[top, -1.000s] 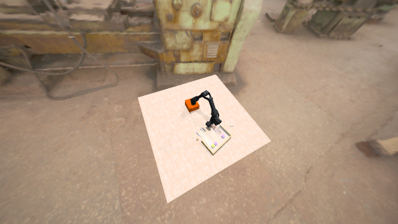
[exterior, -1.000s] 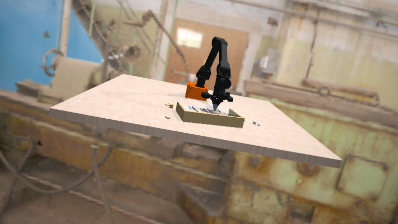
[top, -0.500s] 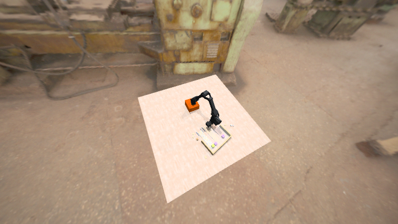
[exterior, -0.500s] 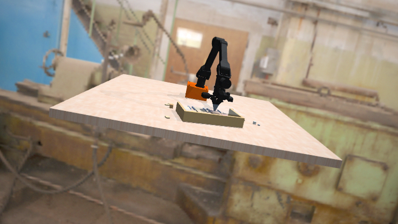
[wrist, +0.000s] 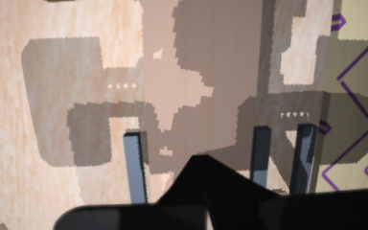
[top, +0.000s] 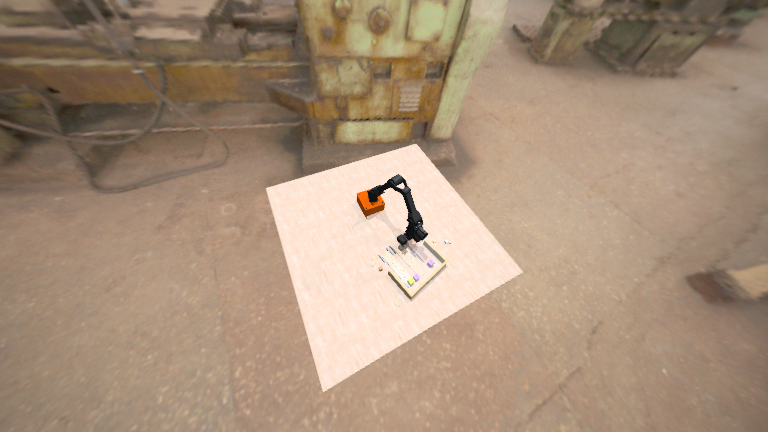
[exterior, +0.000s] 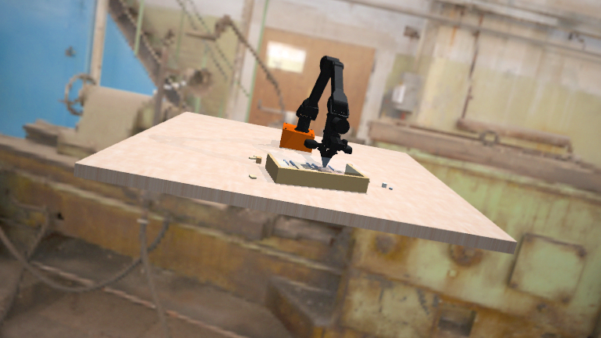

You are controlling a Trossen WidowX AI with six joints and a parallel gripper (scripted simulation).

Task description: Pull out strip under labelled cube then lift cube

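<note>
Right now my gripper tip is 90 mm short of the plain wooden strip and 40 mm to the right of it.
</note>
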